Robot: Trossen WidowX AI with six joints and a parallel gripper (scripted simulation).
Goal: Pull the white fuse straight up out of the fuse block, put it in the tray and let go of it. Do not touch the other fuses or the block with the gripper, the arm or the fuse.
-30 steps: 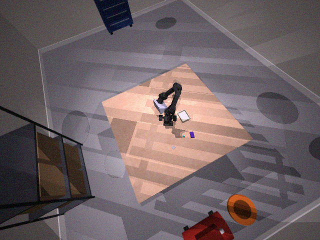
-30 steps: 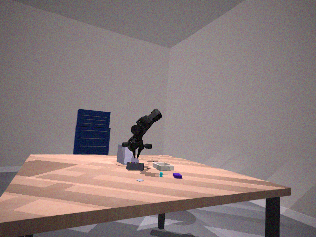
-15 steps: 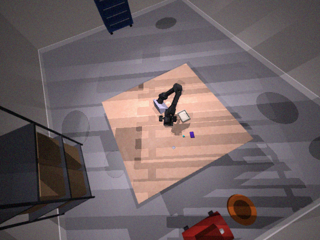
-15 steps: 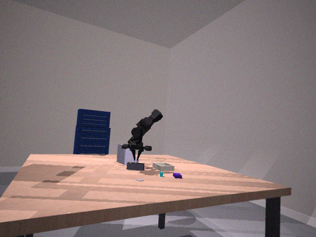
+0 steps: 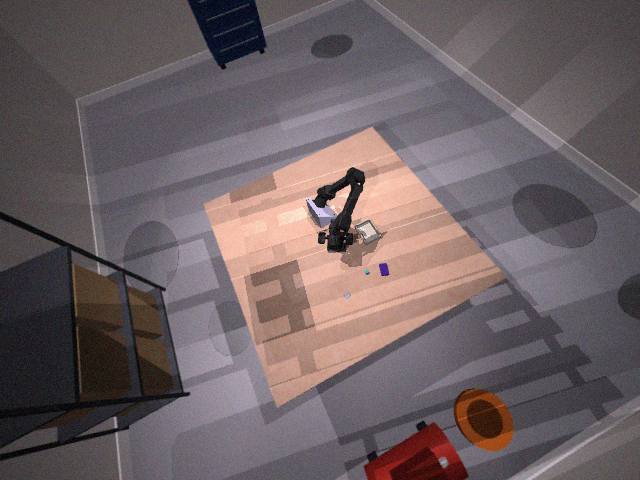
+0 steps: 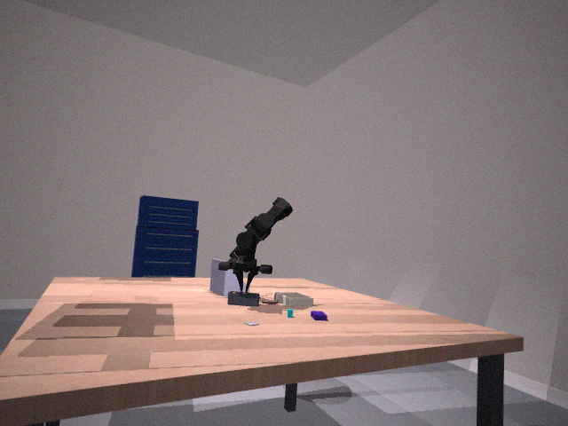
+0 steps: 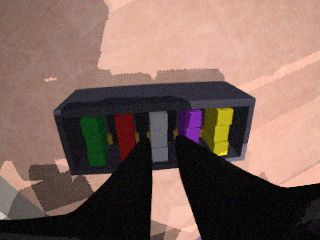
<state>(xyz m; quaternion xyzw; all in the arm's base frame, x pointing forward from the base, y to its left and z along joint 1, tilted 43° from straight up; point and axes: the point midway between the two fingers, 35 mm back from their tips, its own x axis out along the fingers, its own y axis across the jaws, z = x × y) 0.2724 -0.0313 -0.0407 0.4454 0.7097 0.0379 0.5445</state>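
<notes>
My gripper tip is now 20 mm above the white fuse. The rest, counted from my gripper tip: yellow fuse (30 mm to the right, 20 mm below, 20 mm behind); purple fuse (20 mm below, 10 mm to the right, 10 mm behind); red fuse (20 mm to the left, 20 mm below, 10 mm ahead).
</notes>
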